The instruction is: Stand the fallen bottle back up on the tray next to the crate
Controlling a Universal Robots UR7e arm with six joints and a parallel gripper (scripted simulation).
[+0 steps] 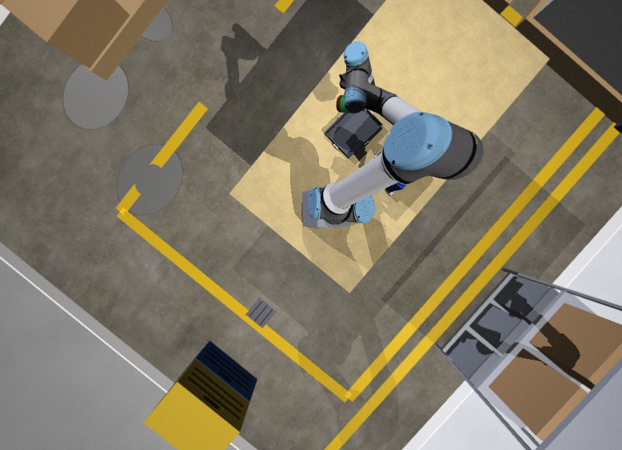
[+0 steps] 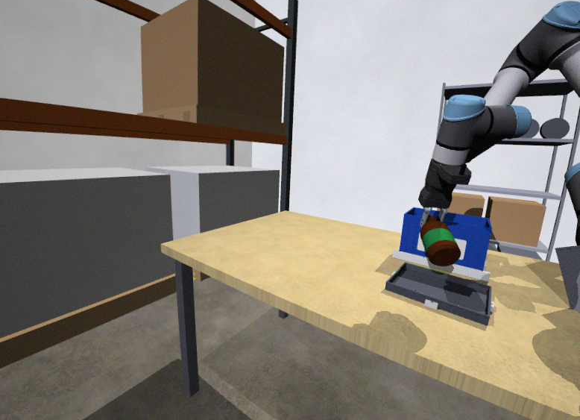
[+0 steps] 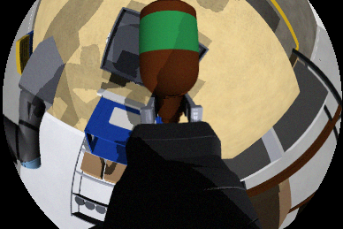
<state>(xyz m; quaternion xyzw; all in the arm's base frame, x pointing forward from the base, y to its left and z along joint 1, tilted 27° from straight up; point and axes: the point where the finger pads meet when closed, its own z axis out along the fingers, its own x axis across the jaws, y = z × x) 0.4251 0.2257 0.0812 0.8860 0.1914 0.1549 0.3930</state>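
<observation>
My hand is 20 mm past the bottle, 40 mm to the right of it and 30 mm above it. From my hand the other things lie so: dark grey tray (50 mm behind, 10 mm to the right, 190 mm below); blue crate (40 mm behind, 300 mm to the right, 120 mm below).
</observation>
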